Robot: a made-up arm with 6 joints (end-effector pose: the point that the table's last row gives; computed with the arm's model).
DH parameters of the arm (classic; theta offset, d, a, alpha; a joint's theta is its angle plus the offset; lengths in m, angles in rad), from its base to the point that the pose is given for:
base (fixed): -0.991 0 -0.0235 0
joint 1: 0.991 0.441 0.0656 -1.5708
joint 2: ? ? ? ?
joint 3: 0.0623 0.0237 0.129 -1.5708
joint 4: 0 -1.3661 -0.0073 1.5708
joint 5: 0 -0.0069 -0.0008 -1.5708
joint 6: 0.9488 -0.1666 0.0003 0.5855
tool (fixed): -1.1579 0.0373 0 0
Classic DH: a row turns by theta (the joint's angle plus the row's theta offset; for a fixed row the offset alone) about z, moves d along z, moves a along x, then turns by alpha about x.
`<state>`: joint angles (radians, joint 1 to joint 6).
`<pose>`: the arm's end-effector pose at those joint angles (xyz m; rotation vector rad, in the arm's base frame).
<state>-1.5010 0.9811 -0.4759 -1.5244 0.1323 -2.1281</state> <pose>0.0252 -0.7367 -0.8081 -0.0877 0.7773 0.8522</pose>
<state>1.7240 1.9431 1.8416 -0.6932 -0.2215 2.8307</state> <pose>-0.3406 1.9704 0.2021 0.7128 1.6713 -2.3766</pose>
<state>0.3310 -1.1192 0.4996 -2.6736 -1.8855 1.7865</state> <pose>-0.6417 -0.1800 1.9820 -0.3103 1.2153 -1.8163</pose>
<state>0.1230 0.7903 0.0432 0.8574 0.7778 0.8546</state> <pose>1.5667 0.2762 -0.1067 -0.6607 -0.9634 1.4419</pose>
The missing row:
joint 2: -1.5085 0 0.4564 3.1416
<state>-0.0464 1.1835 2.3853 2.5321 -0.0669 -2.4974</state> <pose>0.8770 -0.0720 2.0421 0.2134 -2.2950 0.2415</pose>
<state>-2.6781 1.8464 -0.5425 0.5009 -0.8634 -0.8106</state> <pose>0.4301 0.3391 -0.7348 -2.0169 -1.1809 1.6743</pose>
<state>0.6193 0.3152 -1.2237 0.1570 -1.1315 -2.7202</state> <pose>0.2262 0.1473 -0.5390 -0.5722 -0.2962 -2.0334</pose>
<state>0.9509 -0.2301 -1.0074 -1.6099 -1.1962 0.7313</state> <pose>0.5501 0.9841 -0.0125 1.3504 1.1006 0.6403</pose>
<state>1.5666 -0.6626 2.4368 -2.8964 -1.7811 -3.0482</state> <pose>-0.0120 -1.5020 0.6085 0.1192 0.6844 1.4543</pose>
